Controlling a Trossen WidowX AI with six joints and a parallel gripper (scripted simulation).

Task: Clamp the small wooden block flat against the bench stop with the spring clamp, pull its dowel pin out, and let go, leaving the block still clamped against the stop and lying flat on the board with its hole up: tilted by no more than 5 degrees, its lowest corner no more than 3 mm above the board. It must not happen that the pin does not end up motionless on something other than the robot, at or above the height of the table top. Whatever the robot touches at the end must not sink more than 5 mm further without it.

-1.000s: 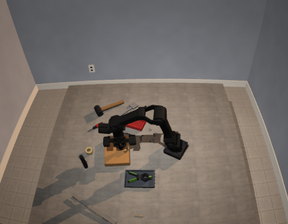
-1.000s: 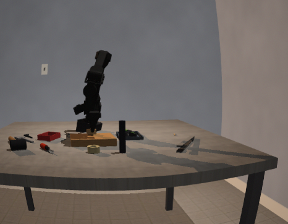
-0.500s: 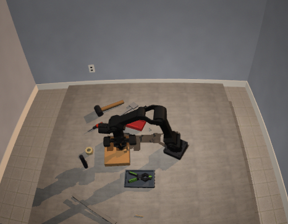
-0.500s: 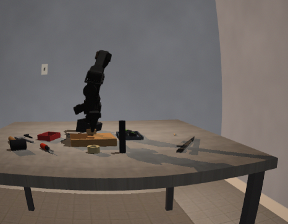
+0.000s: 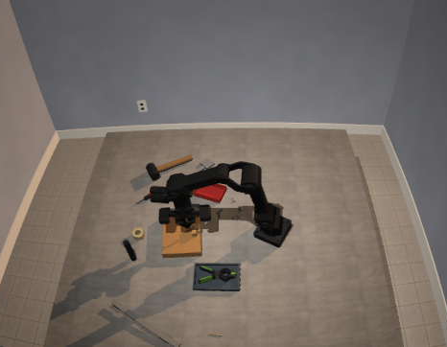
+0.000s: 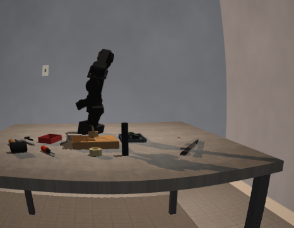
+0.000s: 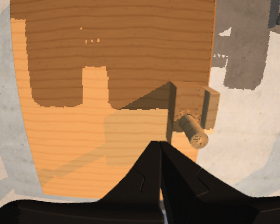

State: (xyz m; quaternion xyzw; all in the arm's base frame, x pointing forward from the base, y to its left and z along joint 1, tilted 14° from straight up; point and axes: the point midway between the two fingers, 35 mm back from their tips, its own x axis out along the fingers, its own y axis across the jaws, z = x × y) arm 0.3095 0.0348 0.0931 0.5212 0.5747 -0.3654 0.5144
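The dowel pin lies 5 cm below my hand, 2 cm behind it and 1 cm to the right of it. From my hand the other things lie so: wooden board 9 cm below, 3 cm ahead; bench stop 7 cm below, 4 cm behind, 2 cm to the right; small wooden block 7 cm below, 2 cm behind, 1 cm to the right.
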